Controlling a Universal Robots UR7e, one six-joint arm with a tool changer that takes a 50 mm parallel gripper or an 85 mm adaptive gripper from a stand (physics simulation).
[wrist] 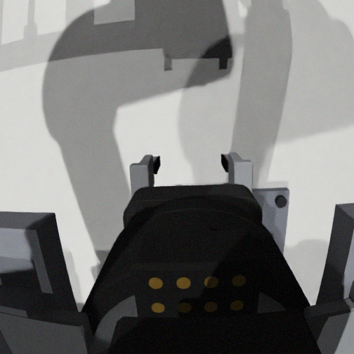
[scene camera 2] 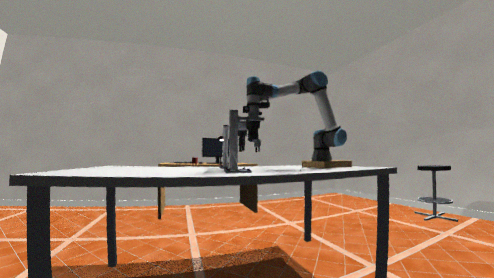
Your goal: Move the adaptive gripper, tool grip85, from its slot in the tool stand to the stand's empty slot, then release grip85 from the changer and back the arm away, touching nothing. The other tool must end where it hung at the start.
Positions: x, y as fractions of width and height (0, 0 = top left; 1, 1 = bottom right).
Note:
In view: a gripper tool (wrist: 0.53, 0.71) and a tool stand (wrist: 0.12, 0.79).

